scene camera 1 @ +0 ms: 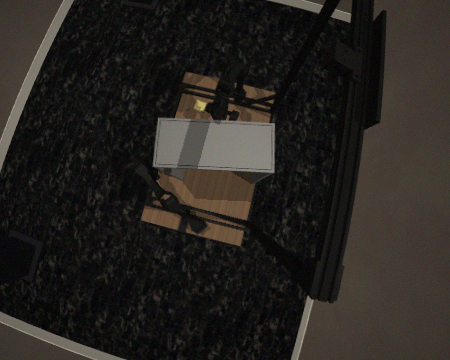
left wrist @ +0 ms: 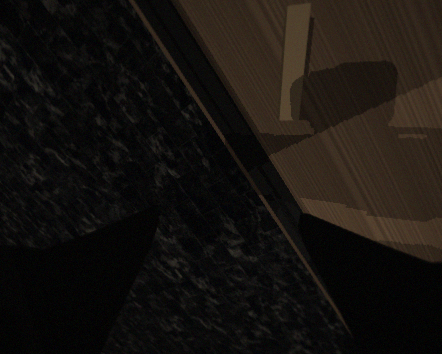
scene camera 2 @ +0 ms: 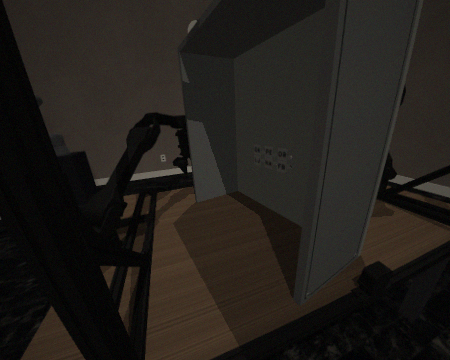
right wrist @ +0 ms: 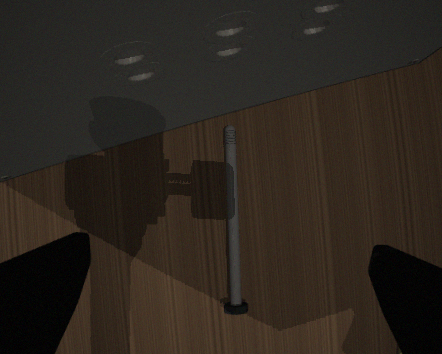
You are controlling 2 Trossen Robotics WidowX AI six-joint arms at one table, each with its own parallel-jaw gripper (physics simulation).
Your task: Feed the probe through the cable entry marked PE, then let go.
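The probe is a thin grey rod with a black collar at its near end. It lies flat on the wooden table, tip toward the grey cabinet. My right gripper is open and hangs over the probe, one finger on each side, not touching it. Paired cable entry holes show in the cabinet's back wall; from this side I cannot tell which is PE. The small PE label is on the inside wall. My left gripper is open and empty beside the cabinet's other side.
A small yellow square lies on the table near the right arm. A pale wooden strip lies on the table in the left wrist view. Black rails run along the table edges. A dark frame post stands at the right on the dark carpet.
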